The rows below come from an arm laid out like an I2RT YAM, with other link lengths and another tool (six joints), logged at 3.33 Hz.
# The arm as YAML. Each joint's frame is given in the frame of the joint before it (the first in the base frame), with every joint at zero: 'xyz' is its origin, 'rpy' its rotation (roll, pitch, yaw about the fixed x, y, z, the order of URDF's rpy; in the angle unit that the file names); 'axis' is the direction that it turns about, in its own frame. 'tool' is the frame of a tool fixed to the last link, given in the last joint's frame.
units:
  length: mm
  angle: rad
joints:
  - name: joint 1
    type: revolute
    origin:
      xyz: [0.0, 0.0, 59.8]
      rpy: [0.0, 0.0, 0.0]
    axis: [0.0, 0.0, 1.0]
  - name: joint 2
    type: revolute
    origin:
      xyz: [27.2, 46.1, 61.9]
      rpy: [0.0, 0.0, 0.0]
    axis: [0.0, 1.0, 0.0]
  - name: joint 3
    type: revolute
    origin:
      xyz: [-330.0, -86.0, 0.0]
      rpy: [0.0, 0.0, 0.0]
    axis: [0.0, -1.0, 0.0]
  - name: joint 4
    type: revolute
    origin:
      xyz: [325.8, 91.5, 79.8]
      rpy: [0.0, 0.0, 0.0]
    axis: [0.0, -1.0, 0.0]
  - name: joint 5
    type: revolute
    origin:
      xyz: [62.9, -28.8, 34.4]
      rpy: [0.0, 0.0, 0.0]
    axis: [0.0, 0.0, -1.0]
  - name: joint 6
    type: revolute
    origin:
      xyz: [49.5, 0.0, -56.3]
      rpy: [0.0, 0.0, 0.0]
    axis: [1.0, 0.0, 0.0]
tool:
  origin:
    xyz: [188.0, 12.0, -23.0]
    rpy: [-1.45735, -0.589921, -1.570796]
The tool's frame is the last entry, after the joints.
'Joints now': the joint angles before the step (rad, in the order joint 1, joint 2, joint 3, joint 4, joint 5, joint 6). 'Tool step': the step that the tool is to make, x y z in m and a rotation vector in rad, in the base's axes. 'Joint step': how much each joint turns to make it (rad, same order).
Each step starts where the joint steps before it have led.
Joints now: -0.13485, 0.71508, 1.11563, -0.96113, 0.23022, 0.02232
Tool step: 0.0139, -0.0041, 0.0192, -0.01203, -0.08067, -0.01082
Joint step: 0.00027, -0.00080, -0.00001, 0.07966, 0.01016, 0.00470
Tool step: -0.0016, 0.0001, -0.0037, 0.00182, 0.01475, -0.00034
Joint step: -0.00028, 0.00240, -0.00029, -0.01214, 0.00013, -0.00013
